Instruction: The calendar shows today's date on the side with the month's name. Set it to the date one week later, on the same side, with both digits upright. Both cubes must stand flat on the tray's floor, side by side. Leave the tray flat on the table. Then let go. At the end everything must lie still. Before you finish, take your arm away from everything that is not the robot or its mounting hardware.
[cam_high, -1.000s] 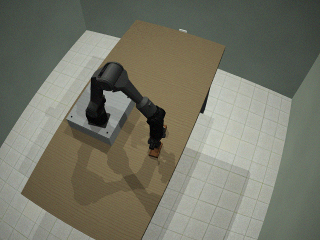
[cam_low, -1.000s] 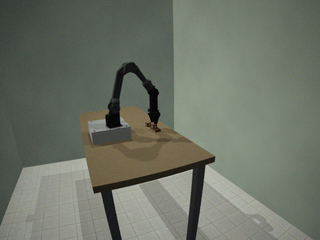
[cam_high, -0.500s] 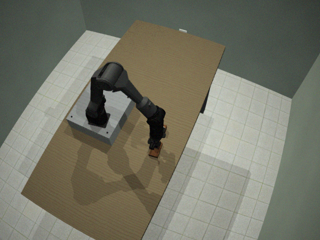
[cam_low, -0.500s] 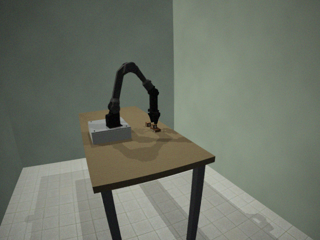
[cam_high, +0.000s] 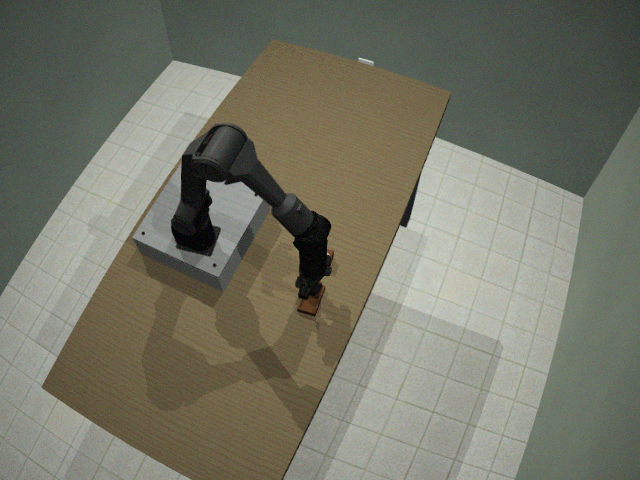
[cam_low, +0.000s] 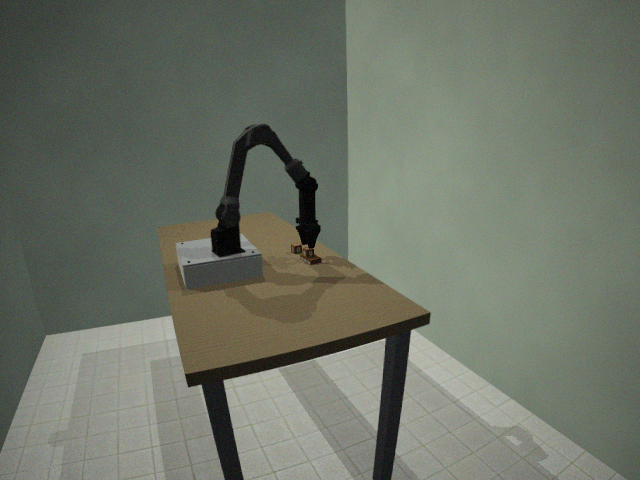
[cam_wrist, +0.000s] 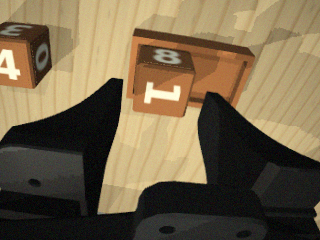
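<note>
Right now the brown tray is 2 cm to the right of my hand and 5 cm below it. Round my hand: cube: 1 cm ahead, 9 cm to the left, 4 cm below.
</note>
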